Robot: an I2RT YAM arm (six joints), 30 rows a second.
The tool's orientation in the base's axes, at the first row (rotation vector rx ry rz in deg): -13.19, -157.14, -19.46
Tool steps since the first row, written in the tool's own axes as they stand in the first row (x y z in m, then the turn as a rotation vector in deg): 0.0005, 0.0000, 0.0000, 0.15, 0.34, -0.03; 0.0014, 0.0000, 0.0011, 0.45, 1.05, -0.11; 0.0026, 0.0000, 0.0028, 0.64, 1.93, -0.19; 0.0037, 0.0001, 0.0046, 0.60, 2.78, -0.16; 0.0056, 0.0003, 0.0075, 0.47, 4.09, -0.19; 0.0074, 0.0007, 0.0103, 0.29, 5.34, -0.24; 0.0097, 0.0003, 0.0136, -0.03, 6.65, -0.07
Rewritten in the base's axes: -0.0005, 0.0001, 0.0002, -0.06, 0.33, 0.15; -0.0017, 0.0005, -0.0005, -0.16, 1.03, 0.48; -0.0033, 0.0010, -0.0016, -0.13, 1.87, 0.81; -0.0049, 0.0017, -0.0027, 0.07, 2.69, 0.94; -0.0076, 0.0029, -0.0046, 0.46, 3.92, 1.18; -0.0101, 0.0042, -0.0064, 0.90, 5.08, 1.42; -0.0134, 0.0050, -0.0086, 1.40, 6.35, 1.41
